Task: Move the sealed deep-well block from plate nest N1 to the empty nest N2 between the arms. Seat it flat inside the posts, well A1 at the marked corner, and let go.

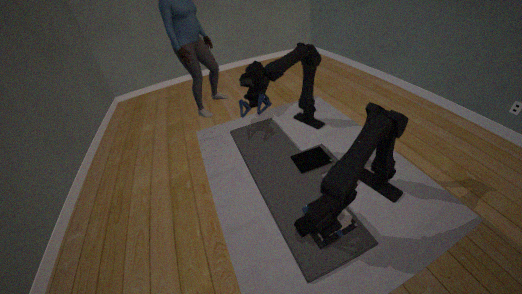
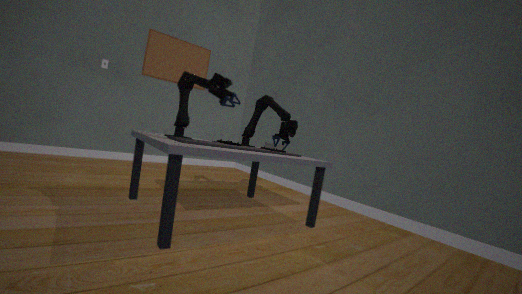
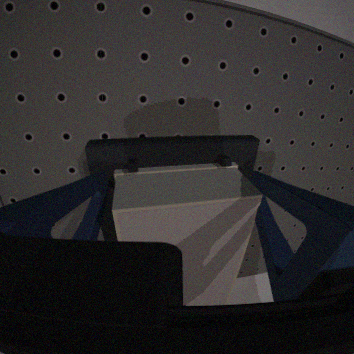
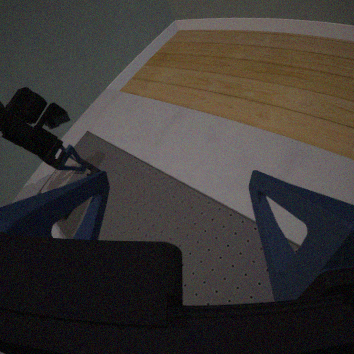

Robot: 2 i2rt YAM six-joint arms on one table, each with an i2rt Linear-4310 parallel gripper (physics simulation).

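Places are measured from the left arm's base along level axes (x left, y back, z up), in millimetres.
Pixels of known places: left gripper, fingertip midpoint: (image 2: 279,148) (image 3: 178,178) (image 4: 79,165); right gripper, fingertip midpoint: (image 1: 249,115) (image 2: 237,105) (image 4: 178,178); left arm's base, origin of the base link: (image 1: 378,185); right arm's base, origin of the base link: (image 1: 308,121).
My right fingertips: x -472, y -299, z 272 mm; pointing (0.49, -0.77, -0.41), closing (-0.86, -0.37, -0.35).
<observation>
For each thing: its top centre in the pictures, then the offset to it from my right fingertips. Level surfaces: height alone.
- sealed deep-well block, middle of its top: (image 3: 186,273) (image 4: 58,177) (image 1: 331,217) (image 2: 274,143) dx +462, dy -4, dz -206 mm
- black plate nest N1, middle of its top: (image 3: 178,240) (image 1: 330,221) dx +461, dy -4, dz -238 mm
- empty nest N2, middle of its top: (image 1: 311,156) dx +172, dy +191, dz -238 mm
- grey perforated board, its level: dz -259 mm
The sealed deep-well block (image 3: 182,214) (image 1: 344,219) is a pale box sitting in the black plate nest N1 (image 3: 172,149) at the near end of the perforated board. My left gripper (image 3: 178,178) (image 1: 326,228) (image 2: 281,143) is low over it and open, one blue finger on each side of the block. The empty nest N2 (image 1: 312,158) is a dark square frame between the arm bases. My right gripper (image 1: 255,105) (image 2: 229,100) (image 4: 178,178) is open and empty, held high over the far end of the board.
The grey perforated board (image 1: 270,171) (image 4: 168,225) runs along the white table top (image 1: 233,226) (image 2: 233,153). A person (image 1: 189,47) stands on the wooden floor beyond the far end. A cork board (image 2: 174,58) hangs on the wall.
</observation>
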